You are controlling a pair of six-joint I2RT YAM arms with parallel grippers.
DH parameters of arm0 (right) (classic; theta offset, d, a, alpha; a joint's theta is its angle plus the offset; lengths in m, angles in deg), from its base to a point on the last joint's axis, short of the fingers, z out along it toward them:
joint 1: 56.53 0.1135 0.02 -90
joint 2: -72.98 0 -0.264 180
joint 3: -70.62 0 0.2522 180
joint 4: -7.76 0 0.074 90
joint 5: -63.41 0 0 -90
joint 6: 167.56 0.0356 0 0
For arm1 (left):
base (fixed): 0 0 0 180
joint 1: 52.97 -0.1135 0.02 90
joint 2: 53.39 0 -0.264 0
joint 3: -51.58 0 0.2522 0
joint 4: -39.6 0 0.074 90
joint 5: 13.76 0 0 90
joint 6: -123.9 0.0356 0 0
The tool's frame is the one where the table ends.
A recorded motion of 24 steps. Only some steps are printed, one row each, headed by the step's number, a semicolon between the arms.
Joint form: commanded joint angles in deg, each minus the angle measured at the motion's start. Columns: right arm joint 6, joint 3, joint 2, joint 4, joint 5, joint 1; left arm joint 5, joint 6, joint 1, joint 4, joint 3, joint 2.
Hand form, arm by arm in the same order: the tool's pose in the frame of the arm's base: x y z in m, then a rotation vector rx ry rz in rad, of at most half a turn. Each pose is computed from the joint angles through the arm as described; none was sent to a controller.
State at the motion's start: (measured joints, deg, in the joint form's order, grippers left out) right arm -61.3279 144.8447 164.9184 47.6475 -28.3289 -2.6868; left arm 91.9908 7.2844 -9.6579 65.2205 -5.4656 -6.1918
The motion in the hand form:
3: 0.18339 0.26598 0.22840 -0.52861 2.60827 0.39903; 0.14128 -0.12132 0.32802 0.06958 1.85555 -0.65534
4: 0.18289 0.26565 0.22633 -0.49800 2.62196 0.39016; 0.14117 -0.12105 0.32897 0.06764 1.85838 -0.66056
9: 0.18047 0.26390 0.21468 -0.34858 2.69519 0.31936; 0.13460 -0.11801 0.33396 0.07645 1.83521 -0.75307
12: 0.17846 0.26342 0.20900 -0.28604 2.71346 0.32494; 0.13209 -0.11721 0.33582 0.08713 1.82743 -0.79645
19: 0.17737 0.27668 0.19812 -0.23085 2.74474 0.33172; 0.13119 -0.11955 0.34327 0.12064 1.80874 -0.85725
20: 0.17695 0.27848 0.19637 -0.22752 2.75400 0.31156; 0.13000 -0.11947 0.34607 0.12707 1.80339 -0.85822
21: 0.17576 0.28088 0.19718 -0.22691 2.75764 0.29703; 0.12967 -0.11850 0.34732 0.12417 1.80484 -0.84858
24: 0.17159 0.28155 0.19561 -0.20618 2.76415 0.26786; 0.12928 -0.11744 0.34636 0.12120 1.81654 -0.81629
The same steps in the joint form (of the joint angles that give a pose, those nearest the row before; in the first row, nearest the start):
3: 15.30 3.60 -1.59 7.26 -4.24 2.23; -1.60 -1.34 0.02 0.53 -0.39 -1.93
4: 16.72 3.43 -1.42 7.53 -4.67 2.32; -1.86 -1.60 -0.07 0.88 -0.66 -1.94
9: 23.66 2.99 -0.01 9.99 -6.96 2.76; -5.20 -3.36 0.02 0.36 -0.40 -3.95
12: 26.65 1.94 0.17 9.29 -7.05 3.02; -7.04 -4.06 0.02 0.10 -0.31 -4.66
19: 30.61 3.16 3.50 8.41 -6.87 4.42; -9.95 -4.33 0.19 -0.69 -1.44 -4.31
20: 31.05 3.69 4.20 9.19 -7.22 4.69; -9.86 -4.07 0.46 -0.35 -1.97 -4.40
21: 31.49 4.48 4.65 10.16 -7.66 5.13; -9.51 -3.89 0.37 0.26 -2.32 -4.48
24: 33.07 4.48 4.83 11.22 -8.72 5.92; -8.28 -3.27 0.46 1.50 -2.50 -4.57

